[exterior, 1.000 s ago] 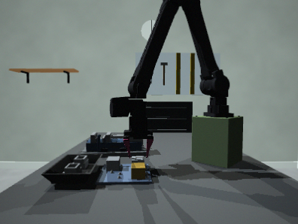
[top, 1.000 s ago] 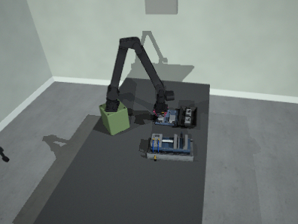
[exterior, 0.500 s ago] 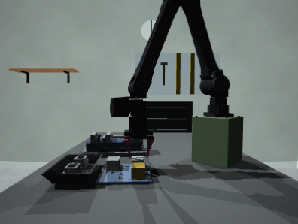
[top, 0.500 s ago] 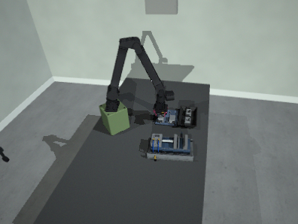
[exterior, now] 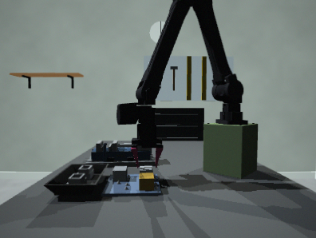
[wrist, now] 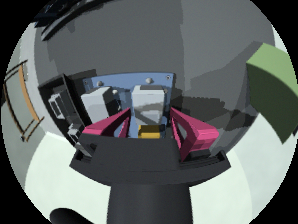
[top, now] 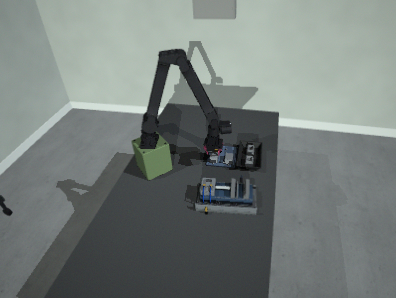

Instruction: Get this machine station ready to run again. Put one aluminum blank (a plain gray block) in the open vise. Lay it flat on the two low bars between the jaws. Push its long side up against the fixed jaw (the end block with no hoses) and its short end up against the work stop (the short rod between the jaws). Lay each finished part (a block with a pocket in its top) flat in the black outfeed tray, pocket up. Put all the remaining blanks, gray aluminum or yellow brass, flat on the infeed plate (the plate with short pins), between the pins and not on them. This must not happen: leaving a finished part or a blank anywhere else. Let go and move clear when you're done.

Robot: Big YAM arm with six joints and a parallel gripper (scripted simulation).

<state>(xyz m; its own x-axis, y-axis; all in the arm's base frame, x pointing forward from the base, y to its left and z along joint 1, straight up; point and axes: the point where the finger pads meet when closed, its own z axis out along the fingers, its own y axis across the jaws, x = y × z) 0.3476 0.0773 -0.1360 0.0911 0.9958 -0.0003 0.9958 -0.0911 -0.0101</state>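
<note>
My gripper is now 3 cm above the gray aluminum blank. From my hand the other things lie so: vise: 9 cm ahead, 29 cm to the right, 1 cm below; then yellow brass blank: 1 cm ahead, 9 cm to the left, 3 cm below.
</note>
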